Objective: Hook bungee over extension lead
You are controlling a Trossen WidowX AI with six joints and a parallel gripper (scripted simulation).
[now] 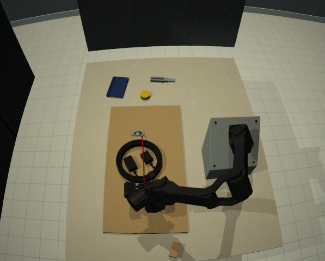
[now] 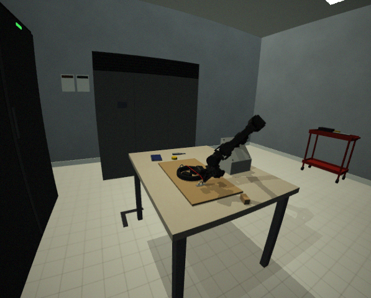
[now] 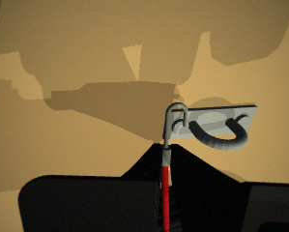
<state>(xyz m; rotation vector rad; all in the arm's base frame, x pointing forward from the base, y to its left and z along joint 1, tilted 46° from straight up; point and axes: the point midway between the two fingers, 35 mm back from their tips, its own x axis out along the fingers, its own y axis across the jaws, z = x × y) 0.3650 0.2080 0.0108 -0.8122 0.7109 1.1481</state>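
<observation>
My hand is 20 mm short of the extension lead coil, 150 mm to the left of it and 30 mm above it. The rest, counted from my hand: small wooden block: 90 mm behind, 240 mm to the left, 40 mm below; then board: 150 mm to the right, 50 mm below; then yellow disc: 20 mm behind, 530 mm to the right, 50 mm below.
</observation>
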